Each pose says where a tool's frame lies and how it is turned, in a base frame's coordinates. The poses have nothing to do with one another.
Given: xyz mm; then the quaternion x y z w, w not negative.
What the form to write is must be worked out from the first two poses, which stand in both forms.
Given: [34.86 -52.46 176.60 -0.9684 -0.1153 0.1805 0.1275]
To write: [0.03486 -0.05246 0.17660 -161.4 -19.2 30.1]
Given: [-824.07 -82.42 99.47 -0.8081 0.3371 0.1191 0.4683]
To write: [-0.82407 -0.08242 0.09947 -113.5 47.4 16.7]
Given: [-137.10 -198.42 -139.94 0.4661 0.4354 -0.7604 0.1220]
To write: [-0.13710 -0.19842 -0.13994 78.0 72.8 -127.2]
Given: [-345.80 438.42 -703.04 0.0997 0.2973 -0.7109 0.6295]
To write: [-0.34580 0.43842 -0.70304 13.1 39.0 -93.3]
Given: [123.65 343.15 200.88 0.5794 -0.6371 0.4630 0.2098]
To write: [0.12365 0.34315 0.20088 92.3 -101.5 73.8]
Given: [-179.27 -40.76 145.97 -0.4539 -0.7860 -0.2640 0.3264]
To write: [-0.17927 -0.04076 0.14597 -68.1 -118.0 -39.6]
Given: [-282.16 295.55 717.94 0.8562 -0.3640 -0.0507 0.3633]
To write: [-0.28216 0.29555 0.71794 126.3 -53.7 -7.5]
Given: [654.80 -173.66 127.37 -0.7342 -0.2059 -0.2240 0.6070]
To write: [0.65480 -0.17366 0.12737 -97.2 -27.3 -29.7]
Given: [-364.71 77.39 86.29 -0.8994 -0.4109 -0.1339 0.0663]
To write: [-0.36471 0.07739 0.08629 -155.4 -71.0 -23.1]
